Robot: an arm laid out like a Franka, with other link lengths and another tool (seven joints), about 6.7 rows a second.
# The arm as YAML. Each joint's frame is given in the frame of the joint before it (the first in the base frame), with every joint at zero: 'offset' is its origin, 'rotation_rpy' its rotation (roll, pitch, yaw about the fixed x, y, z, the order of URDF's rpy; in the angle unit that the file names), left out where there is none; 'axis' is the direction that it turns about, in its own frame. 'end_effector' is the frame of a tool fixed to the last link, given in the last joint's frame.
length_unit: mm
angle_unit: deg
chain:
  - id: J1
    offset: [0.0, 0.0, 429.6]
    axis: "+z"
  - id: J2
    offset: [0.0, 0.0, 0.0]
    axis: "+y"
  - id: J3
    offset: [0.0, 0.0, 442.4]
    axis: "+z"
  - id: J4
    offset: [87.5, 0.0, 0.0]
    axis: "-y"
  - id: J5
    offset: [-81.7, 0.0, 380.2]
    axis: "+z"
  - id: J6
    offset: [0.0, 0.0, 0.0]
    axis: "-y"
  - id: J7
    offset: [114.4, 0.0, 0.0]
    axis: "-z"
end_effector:
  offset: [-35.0, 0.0, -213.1]
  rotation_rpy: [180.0, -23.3, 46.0]
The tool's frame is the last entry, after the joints.
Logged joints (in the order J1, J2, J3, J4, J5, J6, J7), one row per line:
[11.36 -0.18 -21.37 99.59 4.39 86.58 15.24]
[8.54 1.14 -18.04 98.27 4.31 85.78 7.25]
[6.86 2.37 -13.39 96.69 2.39 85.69 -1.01]
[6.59 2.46 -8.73 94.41 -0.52 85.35 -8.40]
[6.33 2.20 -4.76 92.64 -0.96 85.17 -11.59]
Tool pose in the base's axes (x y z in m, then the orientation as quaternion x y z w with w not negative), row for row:
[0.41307 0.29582 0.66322 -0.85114 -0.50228 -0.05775 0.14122]
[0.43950 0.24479 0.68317 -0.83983 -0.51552 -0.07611 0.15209]
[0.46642 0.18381 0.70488 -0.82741 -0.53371 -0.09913 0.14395]
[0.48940 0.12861 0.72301 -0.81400 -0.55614 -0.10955 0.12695]
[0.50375 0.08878 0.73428 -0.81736 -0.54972 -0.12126 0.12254]
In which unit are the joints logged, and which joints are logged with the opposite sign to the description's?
The joints are logged in degrees. Opposite sign: J2, J3, J4.
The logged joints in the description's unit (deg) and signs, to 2 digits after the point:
[11.36 0.18 21.37 -99.59 4.39 86.58 15.24]
[8.54 -1.14 18.04 -98.27 4.31 85.78 7.25]
[6.86 -2.37 13.39 -96.69 2.39 85.69 -1.01]
[6.59 -2.46 8.73 -94.41 -0.52 85.35 -8.40]
[6.33 -2.20 4.76 -92.64 -0.96 85.17 -11.59]

